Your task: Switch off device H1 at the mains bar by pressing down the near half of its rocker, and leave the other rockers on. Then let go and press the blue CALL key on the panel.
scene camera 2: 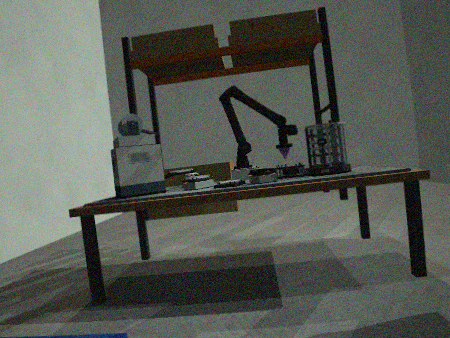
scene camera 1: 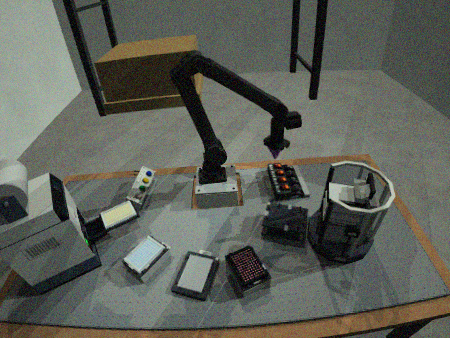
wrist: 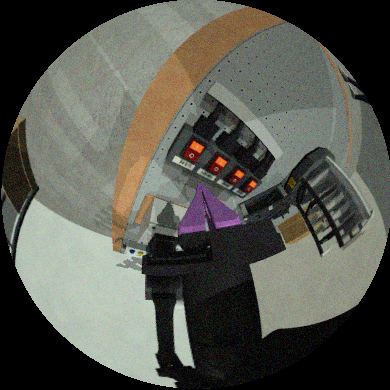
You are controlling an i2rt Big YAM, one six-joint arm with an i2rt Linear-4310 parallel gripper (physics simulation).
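Where they show: gripper, fingertip midpoint: (scene camera 2: 285, 158) (scene camera 1: 275, 158) (wrist: 200, 185); arm's base, origin of the base link: (scene camera 2: 243, 168) (scene camera 1: 212, 176) (wrist: 162, 240).
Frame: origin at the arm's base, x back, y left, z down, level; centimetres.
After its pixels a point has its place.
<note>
The mains bar (scene camera 1: 290, 181) @(x -4.8, y 34.4, z 4.0 cm) (scene camera 2: 292, 170) @(x -11.9, y 30.3, z 4.8 cm) (wrist: 212, 162) @(x 2.1, y 31.0, z 2.8 cm) lies near the table's back edge with plugs along one side. In the wrist view its H1 rocker (wrist: 194, 150) @(x 6.0, y 31.4, z 2.7 cm) is nearest the wooden edge; its far half is bright orange and its near half, marked O, is dark red. The other rockers look the same. My gripper (scene camera 1: 275, 156) @(x 4.5, y 29.5, z -2.8 cm) (scene camera 2: 285, 157) @(x 4.5, y 29.5, z -2.8 cm) (wrist: 200, 185) @(x 4.5, y 29.5, z -2.8 cm) is shut and empty, its purple fingertips pointing down above the bar, apart from it. The panel (scene camera 1: 136, 189) @(x -2.5, y -34.2, z 0.4 cm) with the blue CALL key (scene camera 1: 149, 173) @(x 8.4, y -29.7, z 0.9 cm) (wrist: 132, 251) @(x 8.3, y -29.5, z 0.9 cm) lies left of the arm's base; its lettering is unreadable.
A clear-walled round device (scene camera 1: 350, 235) @(x -46.4, y 40.8, z -8.9 cm) (scene camera 2: 327, 150) @(x -46.1, y 43.6, z -5.1 cm) (wrist: 332, 200) @(x -23.4, y 44.8, z -7.5 cm) stands right of the bar. A dark block (scene camera 1: 285, 223) @(x -29.6, y 25.1, z 1.7 cm) lies in front of the bar. A grey machine (scene camera 1: 45, 250) @(x -41.4, y -56.4, z -11.8 cm) (scene camera 2: 139, 167) @(x -41.7, y -57.2, z -7.8 cm) stands at the left. Several trays, including a red-dotted one (scene camera 1: 247, 267) @(x -45.9, y 8.1, z 1.0 cm), lie in front.
</note>
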